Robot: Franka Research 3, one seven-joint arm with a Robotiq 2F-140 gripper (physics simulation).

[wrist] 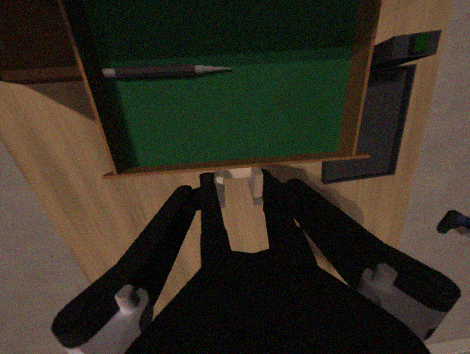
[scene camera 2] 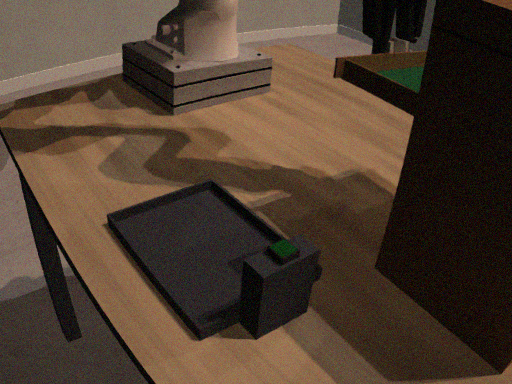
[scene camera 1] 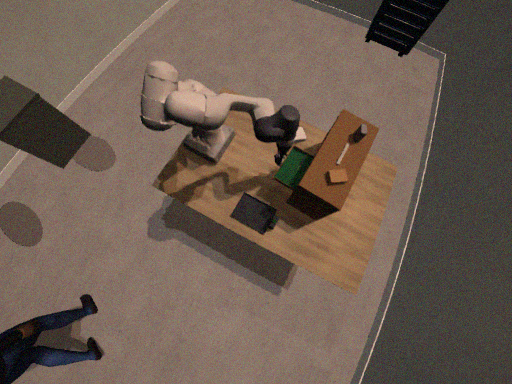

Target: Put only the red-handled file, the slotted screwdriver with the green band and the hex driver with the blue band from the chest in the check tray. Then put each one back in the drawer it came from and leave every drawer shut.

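My gripper point(scene camera 1: 280, 159) point(wrist: 234, 166) is shut on the pale handle point(wrist: 237, 172) at the front of the open drawer. The green-lined drawer point(scene camera 1: 294, 172) point(scene camera 2: 380, 85) point(wrist: 225, 115) sticks out of the brown chest point(scene camera 1: 320, 160) point(scene camera 2: 450, 175). One tool point(wrist: 165, 71) with a dark grey handle and a tapering tip lies crosswise in the drawer, toward its left wall in the wrist view; I cannot make out a coloured band on it. The dark check tray point(scene camera 1: 252, 214) point(scene camera 2: 175, 240) point(wrist: 385, 115) holds no tool. The red-handled file and the bands of green and blue do not show.
A dark box point(scene camera 2: 280, 290) point(wrist: 395, 52) with a green top button stands at the tray's edge. On the chest top are a dark block point(scene camera 1: 360, 132), a white strip point(scene camera 1: 343, 153) and a light-brown block point(scene camera 1: 337, 175). The robot's base point(scene camera 2: 220, 80) stands on the wooden table.
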